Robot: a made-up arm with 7 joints. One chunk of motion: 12 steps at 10 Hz.
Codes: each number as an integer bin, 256 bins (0 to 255) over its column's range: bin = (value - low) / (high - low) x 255, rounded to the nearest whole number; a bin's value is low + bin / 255 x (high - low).
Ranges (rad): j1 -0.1..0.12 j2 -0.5..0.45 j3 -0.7..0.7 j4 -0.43..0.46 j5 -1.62..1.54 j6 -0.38..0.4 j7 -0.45..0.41
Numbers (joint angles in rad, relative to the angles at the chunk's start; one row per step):
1: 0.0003 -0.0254 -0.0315 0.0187 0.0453 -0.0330 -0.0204
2: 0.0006 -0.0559 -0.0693 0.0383 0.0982 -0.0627 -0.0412
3: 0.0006 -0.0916 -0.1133 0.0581 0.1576 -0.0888 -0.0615
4: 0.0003 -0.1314 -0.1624 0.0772 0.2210 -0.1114 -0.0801
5: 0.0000 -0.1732 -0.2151 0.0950 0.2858 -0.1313 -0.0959
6: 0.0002 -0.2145 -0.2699 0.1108 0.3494 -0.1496 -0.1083
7: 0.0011 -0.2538 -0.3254 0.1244 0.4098 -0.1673 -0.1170
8: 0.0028 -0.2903 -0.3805 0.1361 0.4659 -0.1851 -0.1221
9: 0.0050 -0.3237 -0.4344 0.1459 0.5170 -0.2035 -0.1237
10: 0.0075 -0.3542 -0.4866 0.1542 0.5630 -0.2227 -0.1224
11: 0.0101 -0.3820 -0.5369 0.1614 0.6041 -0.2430 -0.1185
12: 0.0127 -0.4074 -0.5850 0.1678 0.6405 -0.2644 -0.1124
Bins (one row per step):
1: 116 127 122 129 134 113 127
2: 117 119 115 134 139 104 121
3: 117 110 107 140 143 95 115
4: 116 99 98 145 149 88 110
5: 116 88 88 150 154 81 105
6: 116 77 78 155 159 75 101
7: 117 66 68 159 164 70 99
8: 119 56 58 162 168 64 97
9: 122 47 48 165 172 58 97
10: 125 39 39 167 176 51 97
11: 128 32 30 169 179 45 98
12: 131 25 21 171 182 38 100

